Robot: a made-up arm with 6 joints.
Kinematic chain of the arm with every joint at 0, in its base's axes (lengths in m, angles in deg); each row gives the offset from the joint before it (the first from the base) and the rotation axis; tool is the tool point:
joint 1: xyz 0 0 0.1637 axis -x
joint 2: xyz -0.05 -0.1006 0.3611 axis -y
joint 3: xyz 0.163 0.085 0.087 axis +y
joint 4: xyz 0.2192 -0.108 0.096 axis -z
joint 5: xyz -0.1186 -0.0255 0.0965 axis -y
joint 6: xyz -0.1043 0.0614 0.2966 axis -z
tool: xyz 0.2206 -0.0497 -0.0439
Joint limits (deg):
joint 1: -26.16..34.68
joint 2: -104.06..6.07
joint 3: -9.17..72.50
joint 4: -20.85..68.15
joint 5: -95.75..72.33
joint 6: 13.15..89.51
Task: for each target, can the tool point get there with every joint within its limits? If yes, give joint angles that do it. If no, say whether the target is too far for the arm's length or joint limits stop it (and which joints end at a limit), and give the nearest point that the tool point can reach.
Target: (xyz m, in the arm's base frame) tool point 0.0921 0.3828 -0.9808
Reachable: no: joint limits stop it (at a limit: joint 1, joint 2, joint 4, joint 6) | nearest point 0.0333 -0.0829 -0.2816 | short by 0.842 m
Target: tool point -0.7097 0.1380 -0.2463
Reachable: no: joint limits stop it (at a limit: joint 1, joint 2, joint 3, joint 4, joint 6) | nearest point -0.3949 -0.1413 -0.1126 | short by 0.442 m
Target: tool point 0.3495 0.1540 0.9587
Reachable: yes | joints 22.45 -15.62 9.57 33.19 14.02 36.18
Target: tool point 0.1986 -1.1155 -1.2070
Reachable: no: too far | nearest point 0.0695 -0.2992 -0.2039 | short by 1.300 m
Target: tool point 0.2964 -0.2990 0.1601
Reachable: yes | joints 10.34 -46.92 62.11 22.11 -60.04 35.76
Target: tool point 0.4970 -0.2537 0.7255
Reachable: yes | joints -3.71 -41.44 1.22 32.40 -7.48 40.57
